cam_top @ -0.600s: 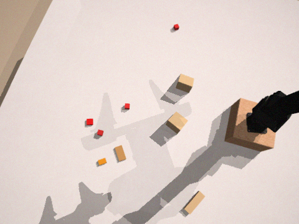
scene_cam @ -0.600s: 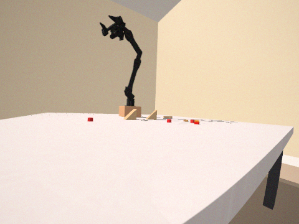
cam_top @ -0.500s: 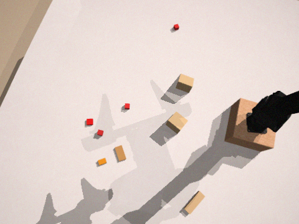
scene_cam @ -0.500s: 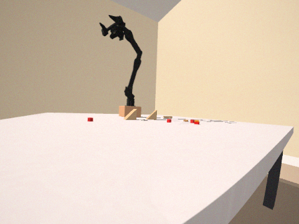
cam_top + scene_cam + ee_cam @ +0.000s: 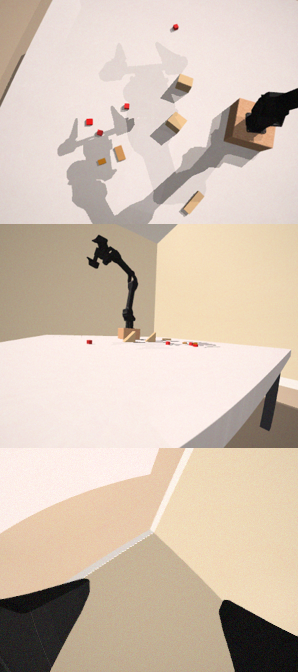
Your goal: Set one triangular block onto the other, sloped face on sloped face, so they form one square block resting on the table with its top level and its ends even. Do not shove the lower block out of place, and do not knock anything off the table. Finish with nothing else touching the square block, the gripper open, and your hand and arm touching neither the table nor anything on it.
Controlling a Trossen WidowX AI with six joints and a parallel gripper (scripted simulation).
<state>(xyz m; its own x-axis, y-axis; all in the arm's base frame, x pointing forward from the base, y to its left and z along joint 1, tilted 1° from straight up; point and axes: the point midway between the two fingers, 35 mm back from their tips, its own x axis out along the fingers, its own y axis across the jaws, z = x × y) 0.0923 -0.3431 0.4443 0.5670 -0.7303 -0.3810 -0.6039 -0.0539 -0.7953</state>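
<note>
The triangular block is 50 cm below my gripper tip, 24 cm to the left of it and 11 cm ahead of it. Also, from my gripper tip: orange chip 53 cm to the left, 51 cm below, 37 cm ahead; pale plank 63 cm to the left, 50 cm below, 6 cm ahead.
</note>
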